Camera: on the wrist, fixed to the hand. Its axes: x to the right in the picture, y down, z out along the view.
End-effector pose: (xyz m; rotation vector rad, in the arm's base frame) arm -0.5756 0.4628 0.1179 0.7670 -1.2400 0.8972
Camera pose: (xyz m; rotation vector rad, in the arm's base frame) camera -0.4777 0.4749 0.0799 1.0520 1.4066 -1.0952
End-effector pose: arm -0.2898 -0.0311 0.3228 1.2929 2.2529 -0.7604
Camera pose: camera -0.3547 -0.0427 0.4055 1.5366 -1.0974 0.2788
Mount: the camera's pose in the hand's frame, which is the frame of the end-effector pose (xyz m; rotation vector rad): -0.0270 -0.0819 -0.0612 -0.2986 -1.0422 2.9120
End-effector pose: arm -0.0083 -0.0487 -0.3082 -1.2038 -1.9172 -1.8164
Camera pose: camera -0.0693 -0.1061 -0.3727 -2.2064 1.0339 0.4620
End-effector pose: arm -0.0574 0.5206 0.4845 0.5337 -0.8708 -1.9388
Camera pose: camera -0.0500 0.5494 0.3830 -1.4445 -0.6523 0.7017
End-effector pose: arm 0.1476 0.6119 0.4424 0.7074 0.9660 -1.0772
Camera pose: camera 0.0481 0.6476 0.4390 0.4161 -1.0846 1.3150
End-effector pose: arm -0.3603 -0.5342 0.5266 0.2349 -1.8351 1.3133
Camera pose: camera -0.2639 -0.5259 0.5694 1.2151 0.6466 -0.6698
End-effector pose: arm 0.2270 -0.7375 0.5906 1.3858 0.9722 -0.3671
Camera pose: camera 0.1296 -0.7059 0.5641 0.7582 -1.9693 1.1343
